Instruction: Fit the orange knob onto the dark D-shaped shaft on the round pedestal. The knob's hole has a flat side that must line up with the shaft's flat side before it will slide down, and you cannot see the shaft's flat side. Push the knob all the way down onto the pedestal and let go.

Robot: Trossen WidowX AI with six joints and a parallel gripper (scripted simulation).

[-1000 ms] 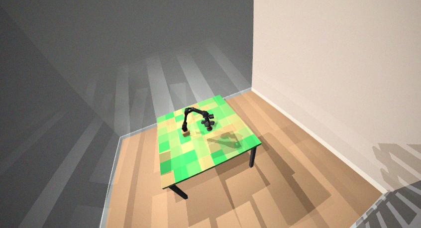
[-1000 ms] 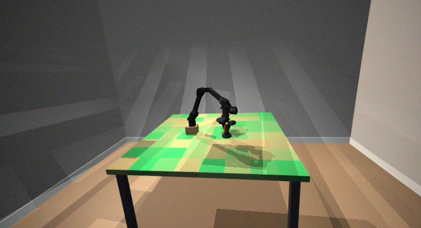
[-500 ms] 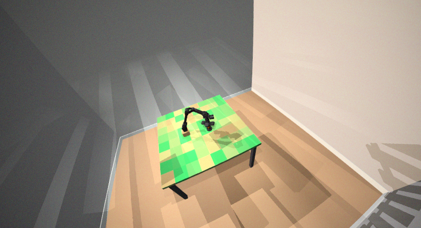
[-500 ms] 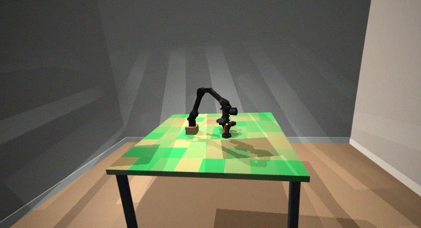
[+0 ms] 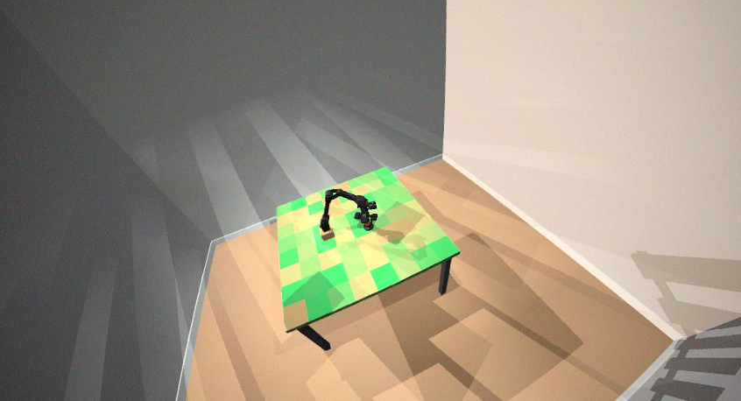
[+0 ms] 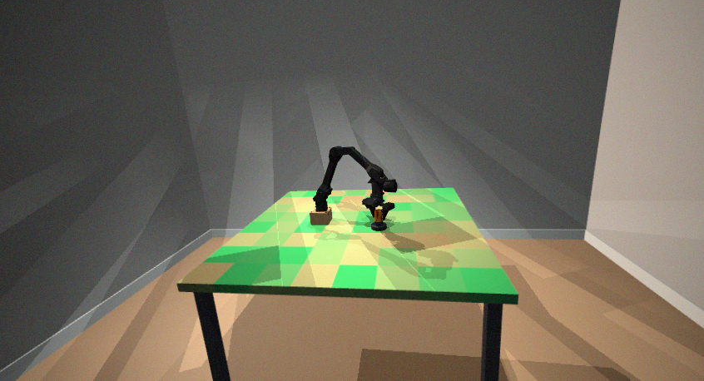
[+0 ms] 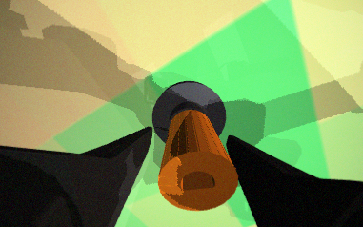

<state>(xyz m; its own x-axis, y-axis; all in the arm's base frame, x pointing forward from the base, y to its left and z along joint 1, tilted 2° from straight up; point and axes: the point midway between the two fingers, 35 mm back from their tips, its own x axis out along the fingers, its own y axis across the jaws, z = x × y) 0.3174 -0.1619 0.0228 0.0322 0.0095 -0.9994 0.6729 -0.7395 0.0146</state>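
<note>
Now: gripper tip 2 cm below the orange knob. From my gripper tip the other things lie so: round pedestal (2 cm below).
</note>
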